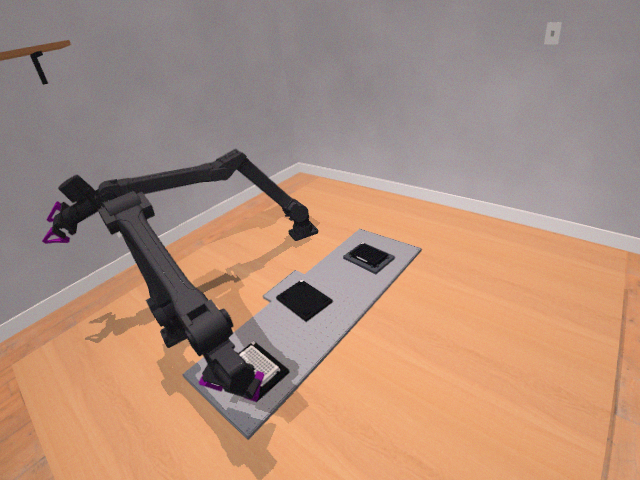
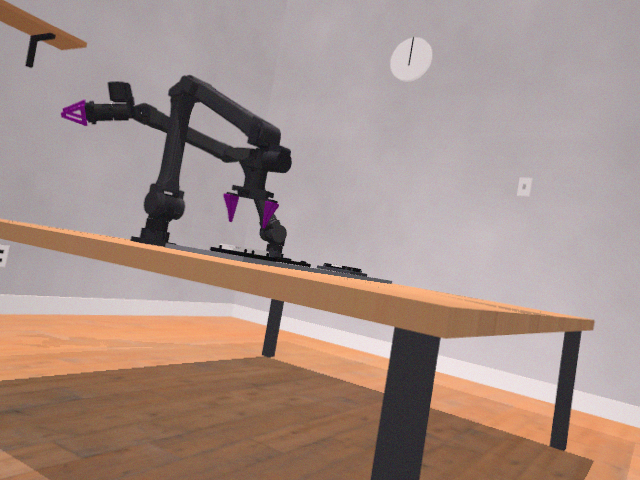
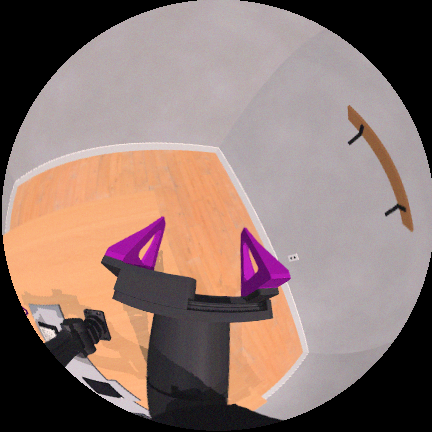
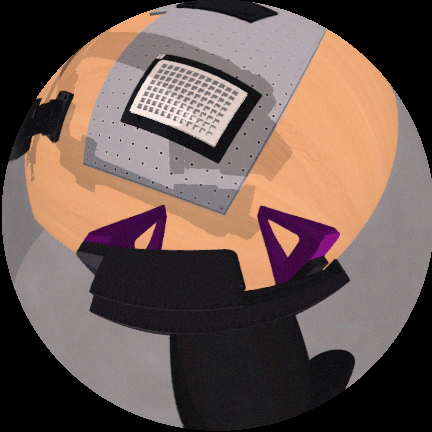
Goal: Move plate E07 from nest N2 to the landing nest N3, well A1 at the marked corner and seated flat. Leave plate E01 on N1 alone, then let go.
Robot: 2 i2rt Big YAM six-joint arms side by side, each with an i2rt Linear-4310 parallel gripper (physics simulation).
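Observation:
A white well plate point(image 1: 260, 361) point(image 4: 187, 102) lies in a black nest point(image 4: 236, 125) at the near end of the grey board. A black nest point(image 1: 303, 299) in the middle of the board shows no plate. At the far end, a dark plate-like item point(image 1: 369, 254) lies on a third nest point(image 1: 376, 267). No labels are readable, and I cannot tell the marked corner. My right gripper point(image 1: 237, 394) point(image 2: 247, 224) point(image 4: 213, 210) is open and empty, pointing down above the near end of the board. My left gripper point(image 1: 46, 230) point(image 2: 63, 113) point(image 3: 203, 225) is open and empty, raised far from the nests.
The grey perforated board point(image 1: 351, 294) point(image 4: 295, 45) lies on the wooden table point(image 1: 465, 351). The right arm reaches over its near end. The left arm's base point(image 1: 302, 229) stands beside the board. A wall shelf point(image 1: 38, 48) point(image 3: 387, 160) shows beyond the left gripper.

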